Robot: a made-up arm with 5 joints.
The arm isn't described. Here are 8 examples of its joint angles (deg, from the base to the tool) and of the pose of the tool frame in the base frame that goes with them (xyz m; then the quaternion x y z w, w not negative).
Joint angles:
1: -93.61 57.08 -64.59 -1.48 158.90
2: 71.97 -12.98 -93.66 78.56 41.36
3: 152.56 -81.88 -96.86 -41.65 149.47
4: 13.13 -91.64 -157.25 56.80 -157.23
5: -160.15 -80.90 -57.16 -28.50 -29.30
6: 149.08 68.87 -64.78 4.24 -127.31
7: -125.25 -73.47 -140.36 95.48 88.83
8: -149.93 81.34 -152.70 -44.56 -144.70
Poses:
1: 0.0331 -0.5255 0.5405 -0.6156 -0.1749 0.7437 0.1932
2: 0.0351 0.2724 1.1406 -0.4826 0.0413 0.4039 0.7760
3: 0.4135 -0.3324 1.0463 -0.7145 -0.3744 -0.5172 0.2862
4: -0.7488 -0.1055 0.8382 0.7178 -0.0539 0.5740 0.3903
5: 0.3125 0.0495 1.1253 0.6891 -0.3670 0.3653 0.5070
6: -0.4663 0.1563 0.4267 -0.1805 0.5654 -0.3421 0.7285
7: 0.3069 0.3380 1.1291 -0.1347 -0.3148 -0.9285 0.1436
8: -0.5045 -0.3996 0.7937 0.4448 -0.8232 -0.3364 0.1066
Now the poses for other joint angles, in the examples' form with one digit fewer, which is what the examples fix.
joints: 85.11 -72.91 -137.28 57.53 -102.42
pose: -0.136 -0.585 1.163 -0.406 -0.797 -0.406 0.188
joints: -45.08 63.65 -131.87 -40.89 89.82
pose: 0.463 -0.421 0.858 0.113 -0.251 -0.639 0.718
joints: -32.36 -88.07 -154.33 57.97 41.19
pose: -0.585 0.389 0.904 -0.170 -0.765 -0.506 0.360
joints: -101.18 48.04 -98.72 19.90 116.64
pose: -0.069 -0.639 0.746 0.451 0.189 -0.867 0.098
